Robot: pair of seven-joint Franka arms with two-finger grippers.
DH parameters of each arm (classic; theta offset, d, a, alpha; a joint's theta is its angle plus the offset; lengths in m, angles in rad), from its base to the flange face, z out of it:
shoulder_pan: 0 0.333 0 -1.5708
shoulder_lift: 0 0 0 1.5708
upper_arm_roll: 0 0.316 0.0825 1.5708
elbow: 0 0 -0.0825 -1.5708
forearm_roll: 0 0.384 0 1.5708
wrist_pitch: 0 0 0.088 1.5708
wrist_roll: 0 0.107 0 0
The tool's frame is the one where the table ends.
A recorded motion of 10 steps. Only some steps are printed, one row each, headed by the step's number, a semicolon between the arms.
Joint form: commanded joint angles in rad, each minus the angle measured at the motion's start. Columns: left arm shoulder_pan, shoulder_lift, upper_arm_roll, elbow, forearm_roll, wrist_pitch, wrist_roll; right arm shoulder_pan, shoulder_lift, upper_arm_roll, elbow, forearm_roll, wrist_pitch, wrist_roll.
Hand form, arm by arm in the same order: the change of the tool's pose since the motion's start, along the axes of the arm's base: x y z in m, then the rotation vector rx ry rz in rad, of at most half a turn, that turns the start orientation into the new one. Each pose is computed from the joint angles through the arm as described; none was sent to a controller.
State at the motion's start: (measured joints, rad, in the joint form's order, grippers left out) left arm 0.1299 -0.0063 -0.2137 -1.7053 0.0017 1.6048 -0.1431; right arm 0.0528 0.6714 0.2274 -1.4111 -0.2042 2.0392 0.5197
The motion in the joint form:
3: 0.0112 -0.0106 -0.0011 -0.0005 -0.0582 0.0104 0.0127; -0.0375 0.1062 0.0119 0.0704 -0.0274 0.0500 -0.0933
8: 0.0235 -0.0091 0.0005 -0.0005 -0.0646 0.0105 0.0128; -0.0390 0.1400 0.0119 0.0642 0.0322 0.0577 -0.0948
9: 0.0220 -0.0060 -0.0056 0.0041 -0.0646 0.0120 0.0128; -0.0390 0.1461 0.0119 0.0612 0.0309 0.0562 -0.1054
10: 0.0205 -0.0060 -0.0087 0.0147 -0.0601 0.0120 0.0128; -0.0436 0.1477 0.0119 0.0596 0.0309 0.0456 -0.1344
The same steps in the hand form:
3: -0.0013 -0.0009 0.0064 -0.0580 -0.0161 0.0049; 0.0219 -0.0213 -0.0390 0.0118 -0.0124 0.0690
8: -0.0004 0.0061 0.0057 -0.0644 -0.0147 0.0195; 0.0180 -0.0192 -0.0656 0.0628 0.0326 0.0386
9: 0.0005 0.0020 0.0063 -0.0653 -0.0174 0.0119; 0.0166 -0.0192 -0.0715 0.0612 0.0429 0.0501
10: 0.0011 -0.0001 0.0112 -0.0616 -0.0282 0.0064; 0.0155 -0.0228 -0.0742 0.0596 0.0567 0.0746

